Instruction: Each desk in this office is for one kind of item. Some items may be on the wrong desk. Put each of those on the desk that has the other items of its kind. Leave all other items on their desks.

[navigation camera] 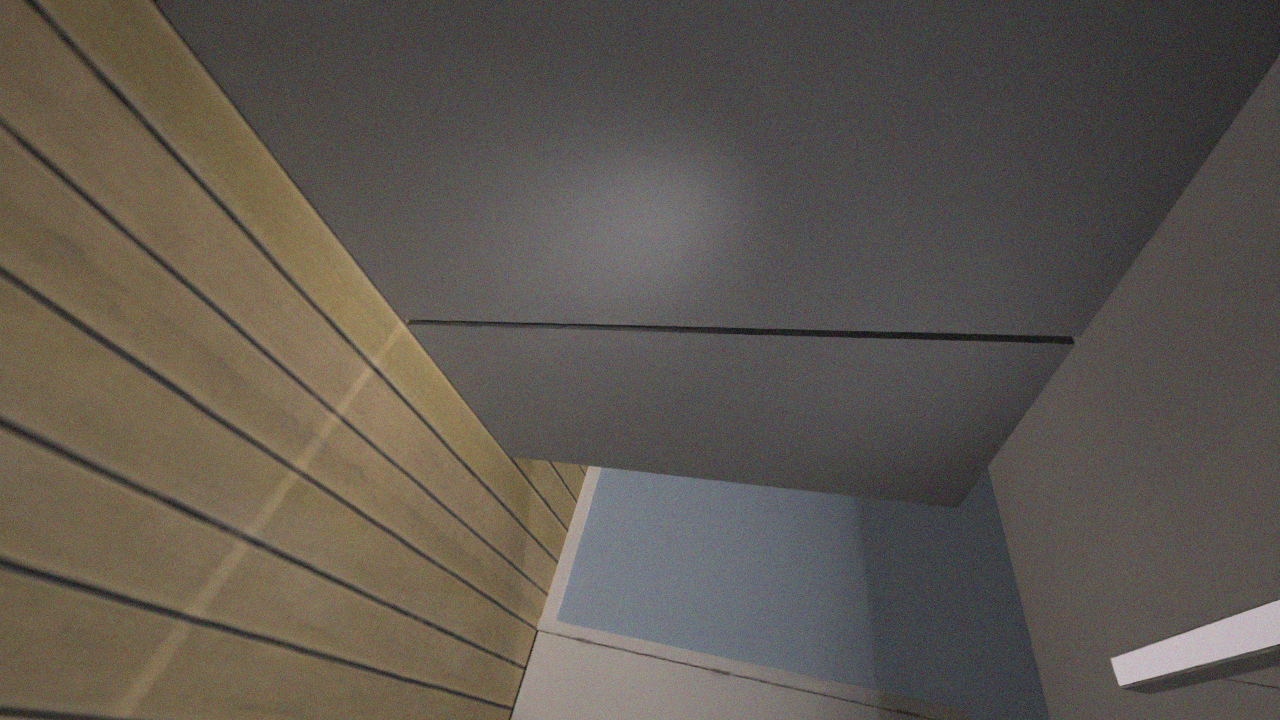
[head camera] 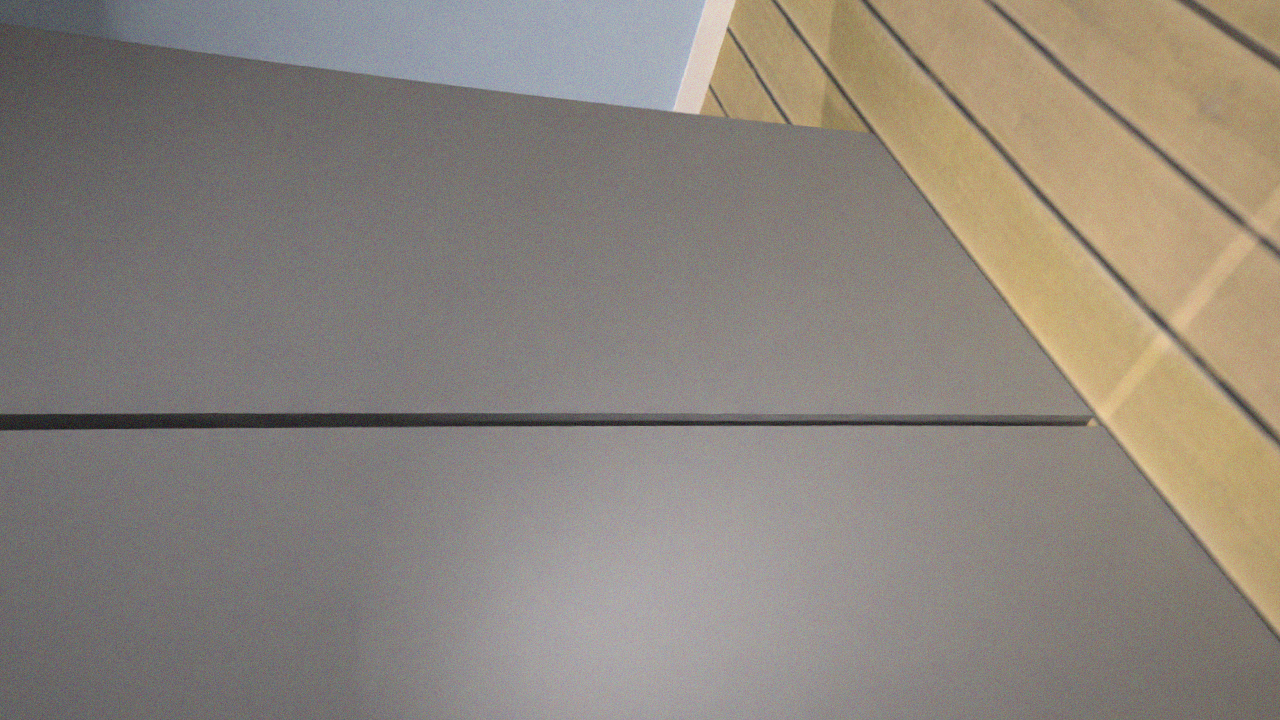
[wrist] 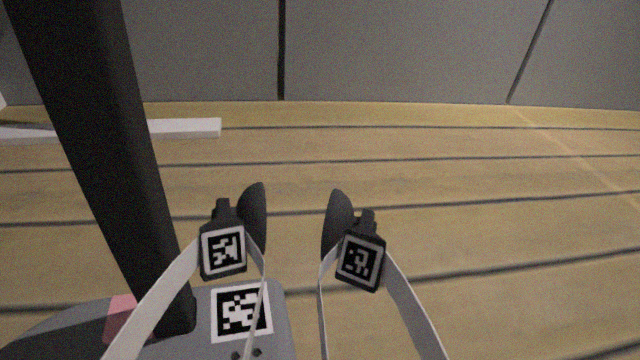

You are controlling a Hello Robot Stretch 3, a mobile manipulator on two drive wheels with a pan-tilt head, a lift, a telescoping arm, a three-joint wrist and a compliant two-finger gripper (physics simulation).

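Frame: origin at the robot's base, x ahead, y left, z up, level; centimetres.
Where they show: gripper, fingertip midpoint: (wrist: 295, 210).
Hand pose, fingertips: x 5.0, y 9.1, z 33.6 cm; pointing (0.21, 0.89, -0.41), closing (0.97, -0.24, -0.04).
Note:
After its pixels a point has its place.
My gripper (wrist: 295, 210) {x 5.0, y 9.1, z 33.6 cm} is open and empty in the wrist view, its two dark fingertips apart above the wooden floor and beside my own base. A white desk foot (wrist: 185, 128) {x -12.4, y 77.2, z 2.5 cm} lies on the floor at the left, partly hidden behind my dark mast. No desk top and no items on desks show in the three views.
Tall grey panels (head camera: 537, 268) {x 145.2, y 85.6, z 90.6 cm} (navigation camera: 626, 402) {x 149.8, y 85.2, z 71.8 cm} (wrist: 400, 50) with thin dark gaps stand close by on the wooden floor (head camera: 1074, 223) {x 136.4, y 65.8, z 0.0 cm} (navigation camera: 179, 358) {x 65.6, y 42.1, z 0.0 cm} (wrist: 450, 240) {x 42.2, y 28.2, z 0.0 cm}. A blue wall (head camera: 402, 44) {x 303.1, y 109.6, z 96.4 cm} (navigation camera: 716, 555) {x 299.3, y 70.6, z 93.4 cm} is beyond them. A white bar (navigation camera: 1199, 646) {x 136.0, y 31.9, z 207.8 cm} shows at the lower right of the navigation view.

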